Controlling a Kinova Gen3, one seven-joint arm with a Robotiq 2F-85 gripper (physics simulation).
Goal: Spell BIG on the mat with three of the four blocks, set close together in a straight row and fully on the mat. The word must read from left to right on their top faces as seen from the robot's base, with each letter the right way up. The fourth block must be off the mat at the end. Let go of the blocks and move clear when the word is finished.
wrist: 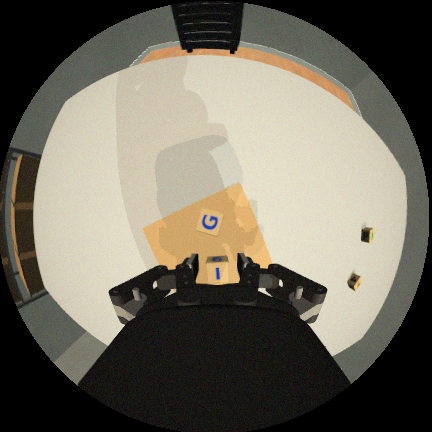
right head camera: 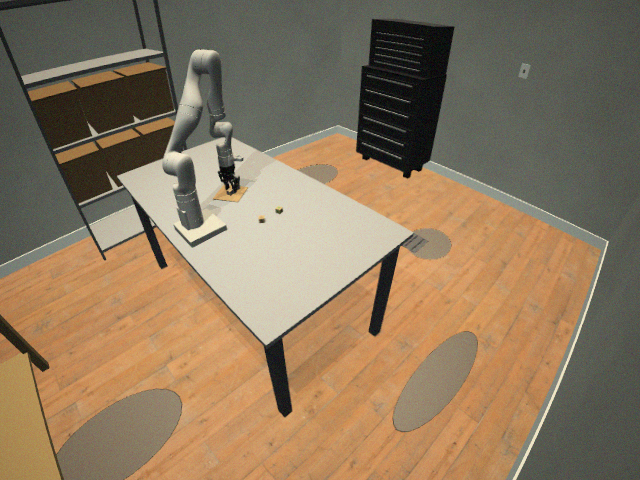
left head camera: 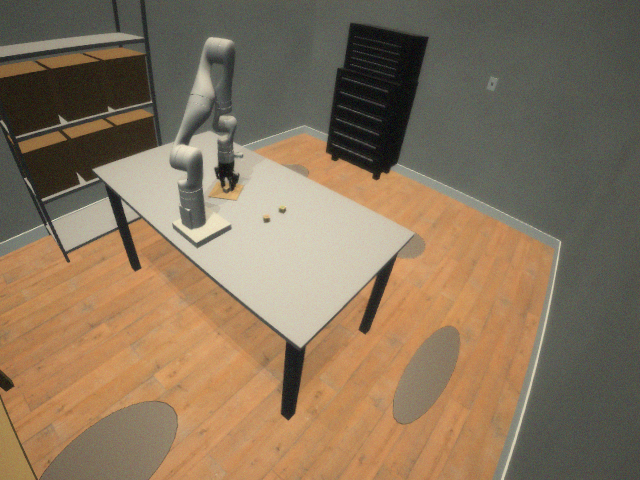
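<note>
My gripper (left head camera: 227, 189) (right head camera: 233, 191) (wrist: 217, 260) is open, low over the orange mat (left head camera: 218, 196) (right head camera: 222, 198) (wrist: 172, 237). The block with a blue I on top (wrist: 217, 273) stands between the fingers, with gaps on both sides; whether it rests on the mat is hard to see. The block with a blue G on top (wrist: 209, 221) lies on the mat beyond the fingers, apart from the I block and slightly turned relative to it. Two blocks stand off the mat: one with a green mark (left head camera: 282, 209) (right head camera: 279, 210) (wrist: 367, 235), and another (left head camera: 266, 218) (right head camera: 261, 219) (wrist: 354, 282). Their top letters are unreadable.
The robot's base plate (left head camera: 217, 228) (right head camera: 212, 229) stands on the grey table (left head camera: 310, 268) (right head camera: 299, 268) near one long edge. A shelf rack and a black tool cabinet (left head camera: 369, 98) (right head camera: 400, 98) (wrist: 209, 25) stand away from the table.
</note>
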